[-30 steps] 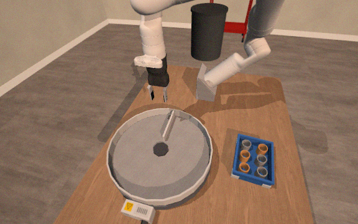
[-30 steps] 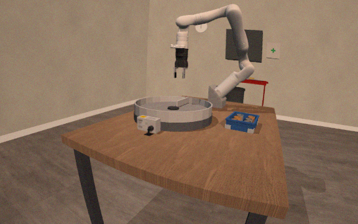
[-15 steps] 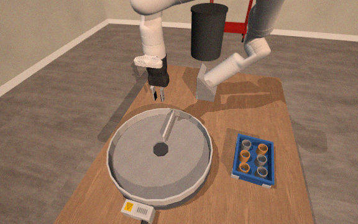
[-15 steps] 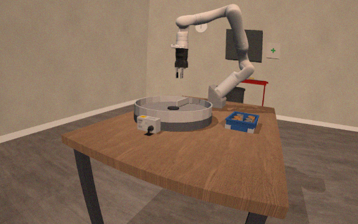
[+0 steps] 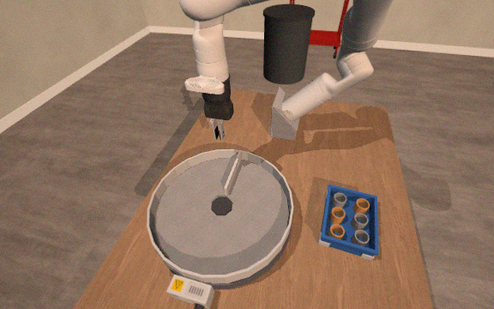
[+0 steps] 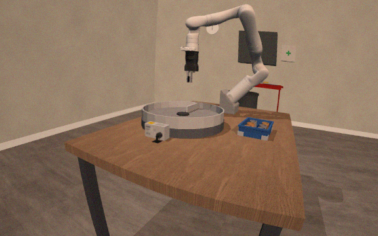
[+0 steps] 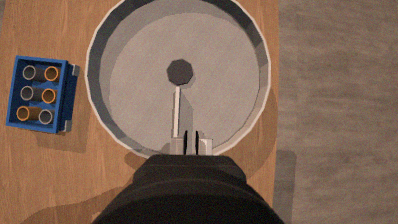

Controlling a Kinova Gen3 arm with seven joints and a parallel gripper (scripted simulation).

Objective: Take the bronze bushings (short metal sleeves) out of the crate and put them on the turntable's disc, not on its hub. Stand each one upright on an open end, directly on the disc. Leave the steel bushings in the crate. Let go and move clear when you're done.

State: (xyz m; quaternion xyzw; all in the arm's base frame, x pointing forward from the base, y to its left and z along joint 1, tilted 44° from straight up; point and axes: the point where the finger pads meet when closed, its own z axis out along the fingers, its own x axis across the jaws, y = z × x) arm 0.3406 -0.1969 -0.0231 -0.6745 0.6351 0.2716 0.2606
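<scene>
My gripper is now 41 cm to the right of the blue crate, 20 cm above it and 5 cm short of it. Also, from my hand: grey turntable disc (18 cm below, 13 cm ahead, 4 cm to the left).
</scene>
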